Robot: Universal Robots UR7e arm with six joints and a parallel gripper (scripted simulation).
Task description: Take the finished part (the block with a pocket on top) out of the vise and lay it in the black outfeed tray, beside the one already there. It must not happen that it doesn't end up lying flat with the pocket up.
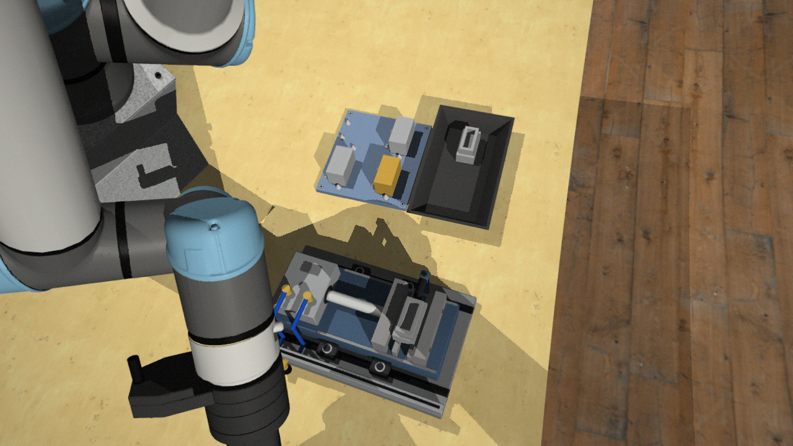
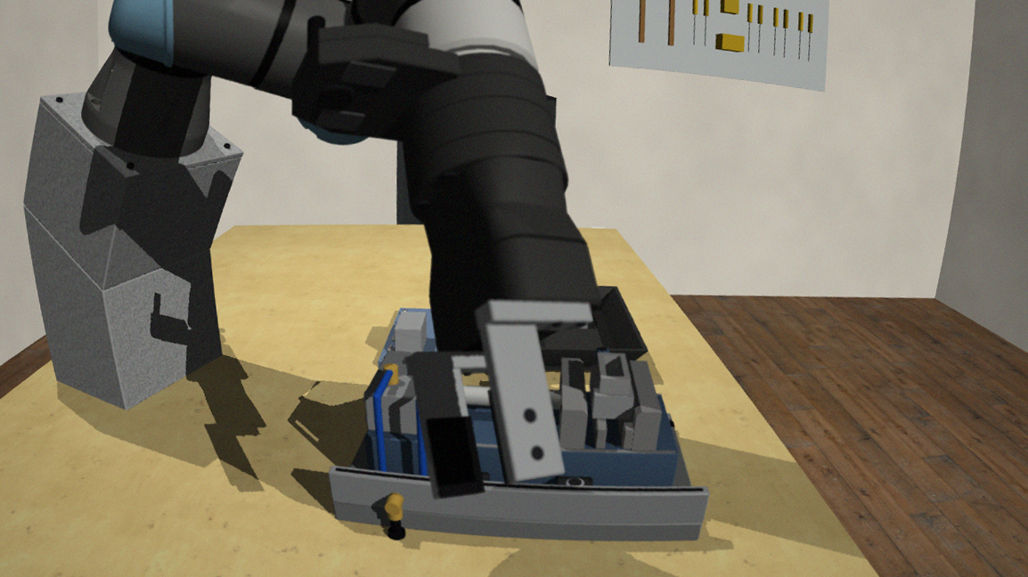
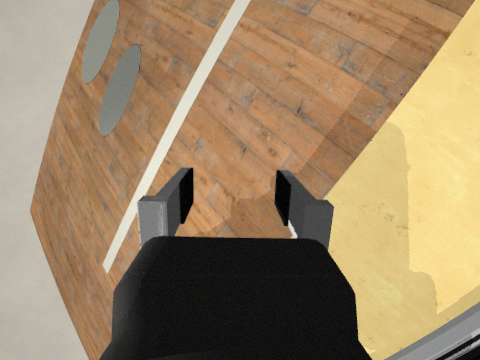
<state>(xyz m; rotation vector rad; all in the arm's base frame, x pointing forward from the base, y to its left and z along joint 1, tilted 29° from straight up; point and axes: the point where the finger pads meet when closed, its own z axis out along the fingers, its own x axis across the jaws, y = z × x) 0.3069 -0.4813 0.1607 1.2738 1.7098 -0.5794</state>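
My hand is 80 mm short of the white rod, 270 mm to the right of it and 130 mm above it. The rest, counted from my hand: blue fixture plate (80 mm ahead, 590 mm to the left, 200 mm below); yellow block (110 mm ahead, 540 mm to the left, 180 mm below); vise (90 mm ahead, 270 mm to the left, 170 mm below).
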